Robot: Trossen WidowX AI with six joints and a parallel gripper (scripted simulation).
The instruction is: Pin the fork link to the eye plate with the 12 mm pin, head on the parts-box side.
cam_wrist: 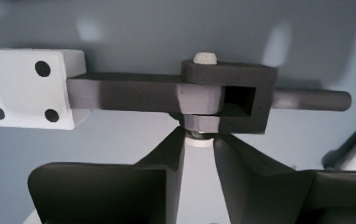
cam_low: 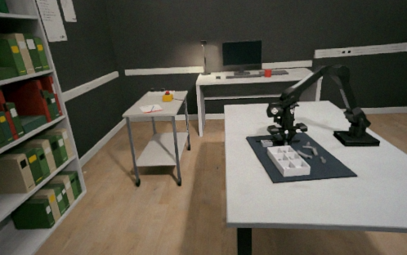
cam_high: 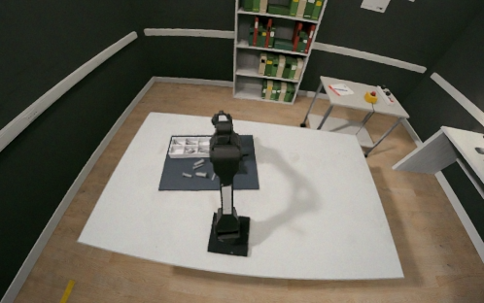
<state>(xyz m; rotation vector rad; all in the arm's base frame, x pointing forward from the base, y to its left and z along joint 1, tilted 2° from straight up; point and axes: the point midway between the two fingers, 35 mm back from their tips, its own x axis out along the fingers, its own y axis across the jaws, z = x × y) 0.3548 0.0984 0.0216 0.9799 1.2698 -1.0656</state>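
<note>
Right now my hand is 3 cm above the eye plate, 2 cm to the left of it and 2 cm short of it. Also, from my hand: dark blue mat: 7 cm to the left, 5 cm below, 2 cm behind; grey block: 10 cm ahead, 3 cm below; pin: 11 cm behind, 4 cm below, 1 cm to the right.
</note>
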